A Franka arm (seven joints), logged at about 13 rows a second.
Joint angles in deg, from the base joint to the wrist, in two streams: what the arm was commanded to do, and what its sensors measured. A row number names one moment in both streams.
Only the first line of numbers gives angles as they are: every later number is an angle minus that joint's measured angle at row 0.
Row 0, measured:
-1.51 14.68 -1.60 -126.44 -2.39 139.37 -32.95
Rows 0 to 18, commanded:
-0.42 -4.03 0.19 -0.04 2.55 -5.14 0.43
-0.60 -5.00 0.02 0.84 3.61 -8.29 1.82
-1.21 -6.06 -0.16 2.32 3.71 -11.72 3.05
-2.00 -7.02 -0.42 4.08 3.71 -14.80 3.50
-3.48 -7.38 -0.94 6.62 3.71 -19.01 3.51
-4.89 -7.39 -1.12 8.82 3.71 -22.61 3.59
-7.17 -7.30 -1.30 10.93 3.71 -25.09 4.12
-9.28 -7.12 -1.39 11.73 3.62 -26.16 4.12
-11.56 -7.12 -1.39 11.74 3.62 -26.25 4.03
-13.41 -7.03 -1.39 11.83 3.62 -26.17 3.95
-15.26 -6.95 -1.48 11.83 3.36 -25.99 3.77
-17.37 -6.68 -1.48 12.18 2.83 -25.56 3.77
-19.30 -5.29 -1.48 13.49 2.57 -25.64 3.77
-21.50 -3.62 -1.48 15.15 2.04 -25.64 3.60
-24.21 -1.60 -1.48 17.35 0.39 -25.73 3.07
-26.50 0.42 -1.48 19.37 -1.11 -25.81 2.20
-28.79 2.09 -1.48 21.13 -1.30 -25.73 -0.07
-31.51 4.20 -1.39 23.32 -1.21 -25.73 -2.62
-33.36 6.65 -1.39 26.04 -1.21 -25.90 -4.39
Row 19, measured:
-29.70 1.59 -2.28 19.70 -0.74 -24.80 -1.21
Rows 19 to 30, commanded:
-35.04 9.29 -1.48 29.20 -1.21 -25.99 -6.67
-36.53 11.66 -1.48 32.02 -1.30 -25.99 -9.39
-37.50 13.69 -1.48 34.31 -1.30 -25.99 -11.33
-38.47 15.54 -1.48 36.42 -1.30 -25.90 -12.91
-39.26 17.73 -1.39 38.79 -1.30 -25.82 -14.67
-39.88 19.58 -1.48 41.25 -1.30 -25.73 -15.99
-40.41 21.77 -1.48 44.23 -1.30 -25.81 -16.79
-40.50 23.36 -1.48 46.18 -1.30 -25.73 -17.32
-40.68 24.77 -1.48 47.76 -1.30 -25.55 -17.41
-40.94 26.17 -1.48 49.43 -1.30 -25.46 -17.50
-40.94 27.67 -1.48 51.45 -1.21 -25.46 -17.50
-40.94 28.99 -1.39 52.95 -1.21 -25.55 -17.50
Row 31, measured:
-39.92 25.34 -2.31 47.37 -0.81 -24.65 -16.37
